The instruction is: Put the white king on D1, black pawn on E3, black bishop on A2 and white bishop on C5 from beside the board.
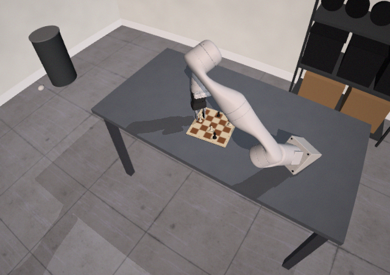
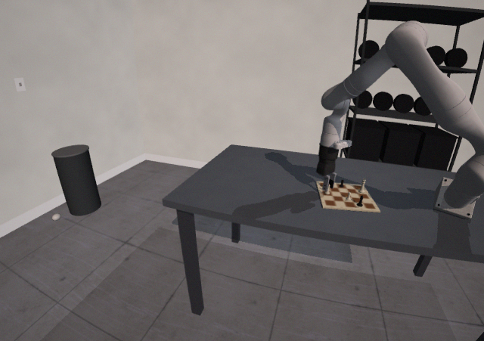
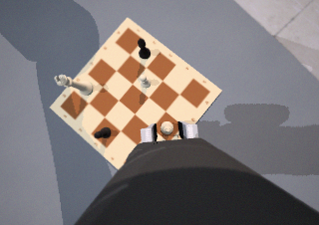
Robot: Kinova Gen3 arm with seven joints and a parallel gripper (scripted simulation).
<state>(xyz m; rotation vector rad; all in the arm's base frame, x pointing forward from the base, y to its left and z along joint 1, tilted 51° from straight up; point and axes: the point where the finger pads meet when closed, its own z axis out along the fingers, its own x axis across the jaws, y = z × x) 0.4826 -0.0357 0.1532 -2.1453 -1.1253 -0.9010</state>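
Now: the white bishop 2 cm below my hand. From my hand the other things lie so: chessboard 7 cm behind, 4 cm below, 2 cm to the right; then black pawn 10 cm to the right, 5 cm behind, 2 cm below; then black bishop 13 cm behind, 4 cm to the left, 2 cm below.
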